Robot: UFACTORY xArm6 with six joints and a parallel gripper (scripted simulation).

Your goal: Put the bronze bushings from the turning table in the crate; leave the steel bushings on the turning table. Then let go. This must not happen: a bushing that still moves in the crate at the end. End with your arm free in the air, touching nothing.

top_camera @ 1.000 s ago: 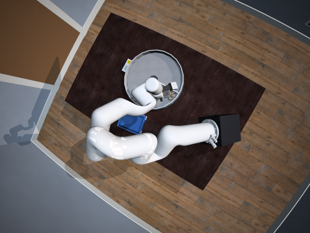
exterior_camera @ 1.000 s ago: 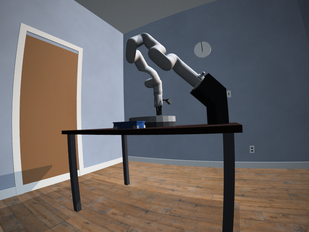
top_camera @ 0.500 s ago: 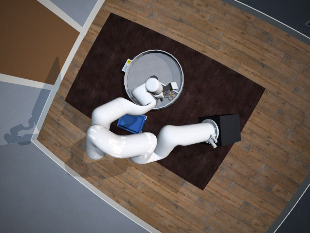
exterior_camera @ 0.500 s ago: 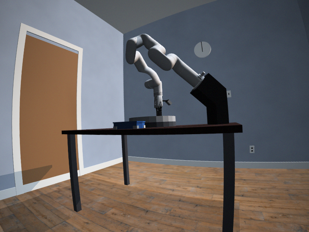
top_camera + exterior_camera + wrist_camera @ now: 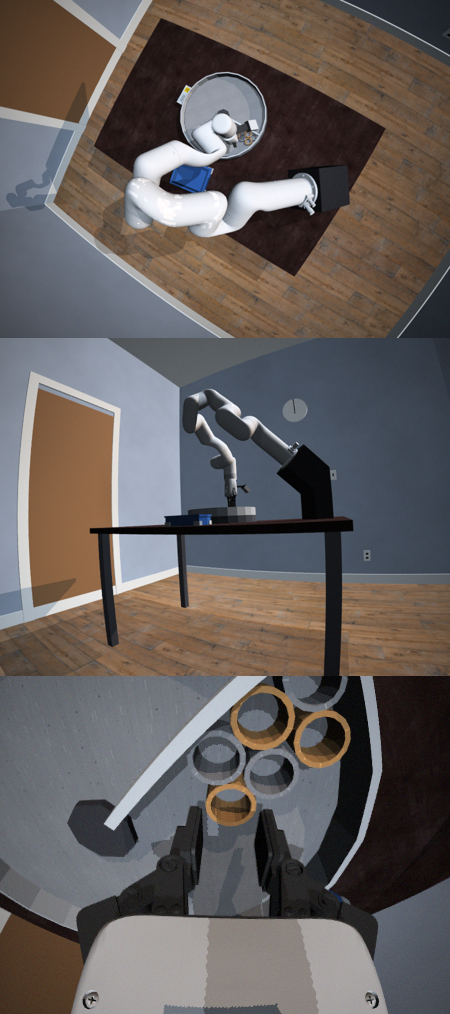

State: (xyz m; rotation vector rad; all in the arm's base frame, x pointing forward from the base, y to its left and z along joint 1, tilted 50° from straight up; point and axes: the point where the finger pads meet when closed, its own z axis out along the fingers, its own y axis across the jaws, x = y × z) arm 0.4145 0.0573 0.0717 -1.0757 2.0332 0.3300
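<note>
Right now my hand is 2 cm past the crate, 30 cm to the right of it and 8 cm above it. Round my hand: round grey turning table: 12 cm ahead, 1 cm to the right, 5 cm below.
</note>
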